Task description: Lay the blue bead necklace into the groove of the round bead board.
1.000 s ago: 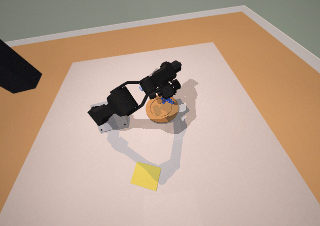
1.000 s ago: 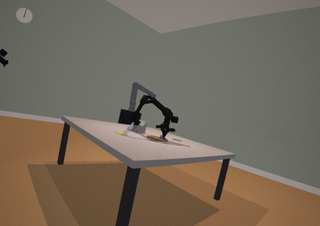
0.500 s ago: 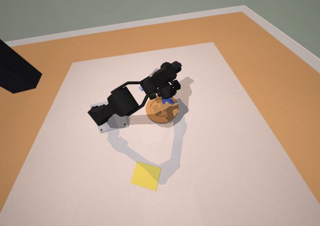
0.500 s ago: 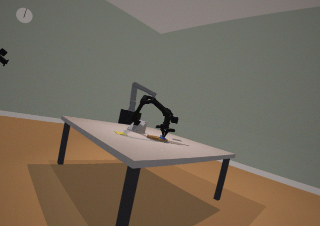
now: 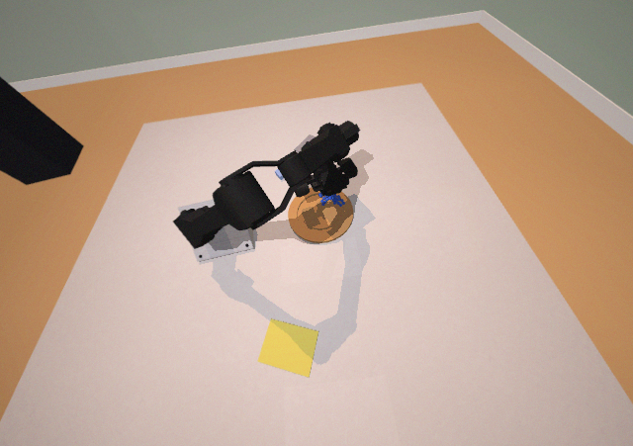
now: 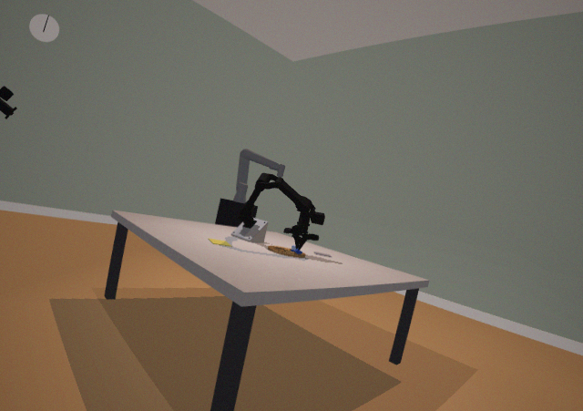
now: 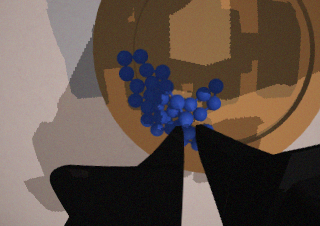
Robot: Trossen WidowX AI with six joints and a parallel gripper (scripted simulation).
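My gripper tip is 3 cm past the round bead board, 5 cm to the left of it and 1 cm above it. From my gripper tip the other things lie so: yellow square patch 19 cm behind, 38 cm to the right, 2 cm below; flat grey tile 1 cm ahead, 26 cm to the left, 2 cm below; light blue cube 12 cm behind, 15 cm to the left, 1 cm below.
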